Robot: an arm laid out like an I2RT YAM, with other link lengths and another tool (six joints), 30 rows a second.
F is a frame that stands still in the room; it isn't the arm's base.
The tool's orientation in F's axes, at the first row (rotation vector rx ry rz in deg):
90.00, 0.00, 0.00
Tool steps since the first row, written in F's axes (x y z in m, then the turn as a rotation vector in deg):
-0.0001, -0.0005, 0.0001, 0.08, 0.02, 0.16
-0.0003, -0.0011, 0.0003, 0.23, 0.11, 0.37
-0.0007, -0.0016, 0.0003, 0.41, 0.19, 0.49
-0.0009, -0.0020, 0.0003, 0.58, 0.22, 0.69
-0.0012, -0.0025, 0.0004, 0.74, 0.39, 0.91
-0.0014, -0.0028, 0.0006, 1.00, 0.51, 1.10
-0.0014, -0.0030, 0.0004, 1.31, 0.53, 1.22
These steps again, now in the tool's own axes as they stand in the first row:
-0.0001, 0.0001, 0.0005, 0.08, 0.16, -0.02
-0.0003, 0.0003, 0.0011, 0.23, 0.37, -0.11
-0.0007, 0.0003, 0.0016, 0.41, 0.49, -0.19
-0.0009, 0.0003, 0.0020, 0.58, 0.69, -0.22
-0.0012, 0.0004, 0.0025, 0.74, 0.91, -0.39
-0.0014, 0.0006, 0.0028, 1.00, 1.10, -0.51
-0.0014, 0.0004, 0.0030, 1.31, 1.22, -0.53

